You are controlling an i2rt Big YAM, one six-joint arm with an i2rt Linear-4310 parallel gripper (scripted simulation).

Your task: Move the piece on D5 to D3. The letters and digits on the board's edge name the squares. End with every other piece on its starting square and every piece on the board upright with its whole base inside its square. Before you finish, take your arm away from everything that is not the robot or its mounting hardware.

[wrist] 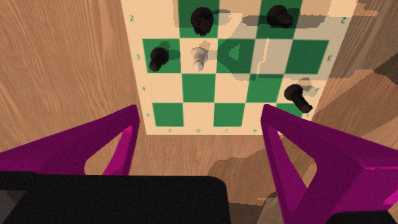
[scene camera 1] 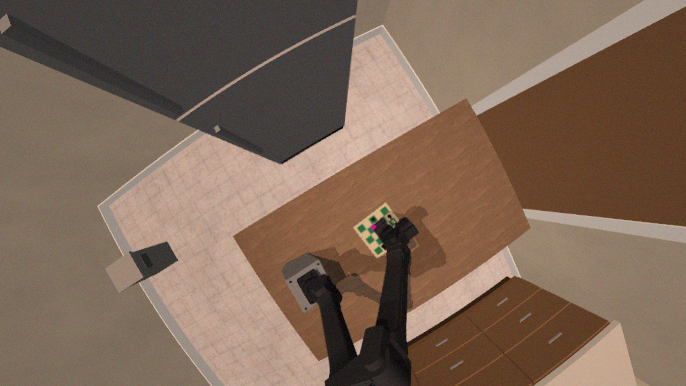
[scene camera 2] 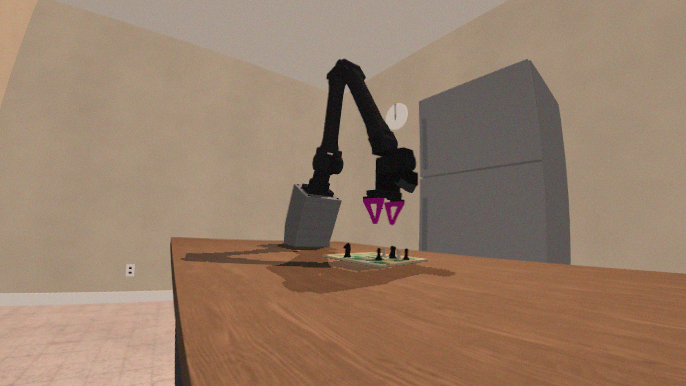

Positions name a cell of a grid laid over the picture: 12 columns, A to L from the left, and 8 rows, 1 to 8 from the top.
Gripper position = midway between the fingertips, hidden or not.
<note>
In view: the gripper (scene camera 2: G5).
The gripper also shows in the wrist view (wrist: G5).
</note>
